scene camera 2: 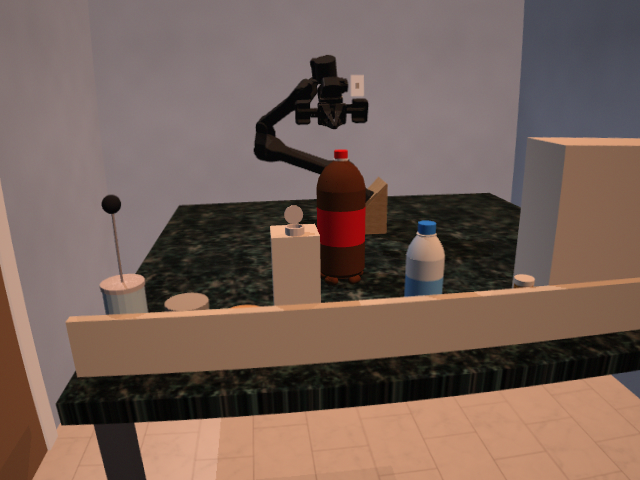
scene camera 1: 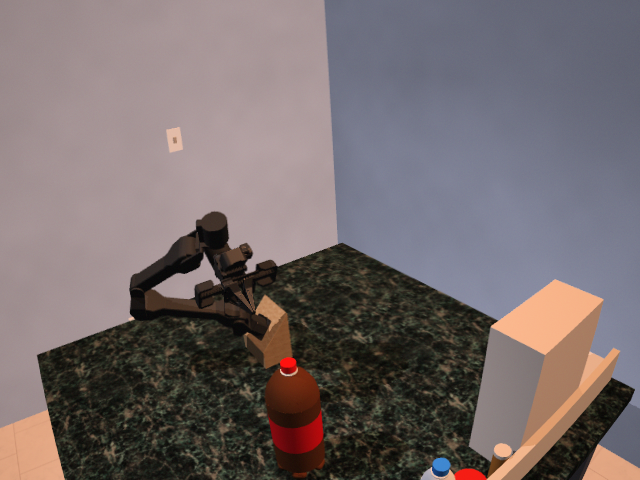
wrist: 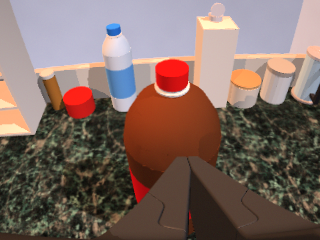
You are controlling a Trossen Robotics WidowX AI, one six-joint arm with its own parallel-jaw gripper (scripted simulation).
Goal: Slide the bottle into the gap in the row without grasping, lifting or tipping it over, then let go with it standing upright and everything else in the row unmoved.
Labels:
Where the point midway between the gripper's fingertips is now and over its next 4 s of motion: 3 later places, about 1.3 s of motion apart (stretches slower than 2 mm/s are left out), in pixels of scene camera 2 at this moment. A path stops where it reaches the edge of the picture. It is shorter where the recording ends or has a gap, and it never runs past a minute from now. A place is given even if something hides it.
My gripper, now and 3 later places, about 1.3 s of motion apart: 334, 127; 334, 149; 334, 174; 334, 193

